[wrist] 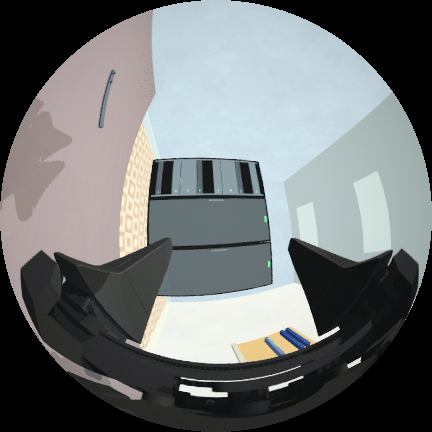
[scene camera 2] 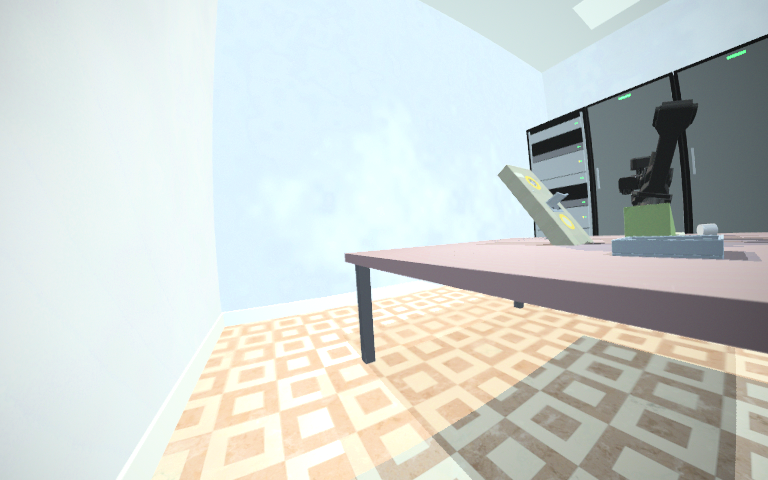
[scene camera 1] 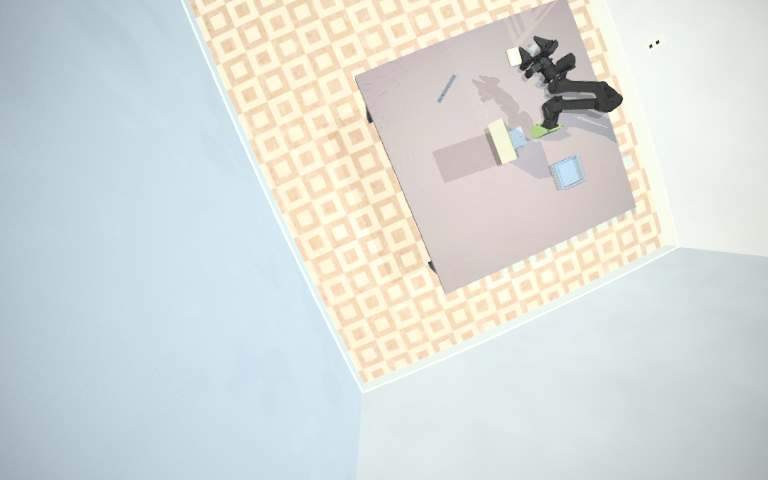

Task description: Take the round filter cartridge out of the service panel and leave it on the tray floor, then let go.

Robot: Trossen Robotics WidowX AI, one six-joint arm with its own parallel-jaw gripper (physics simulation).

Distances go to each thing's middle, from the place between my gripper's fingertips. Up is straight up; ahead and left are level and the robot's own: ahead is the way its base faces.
Right now my hand is 660 mm to the right of the blue-grey tray (scene camera 2: 685, 246), 240 mm above it and 160 mm past it.
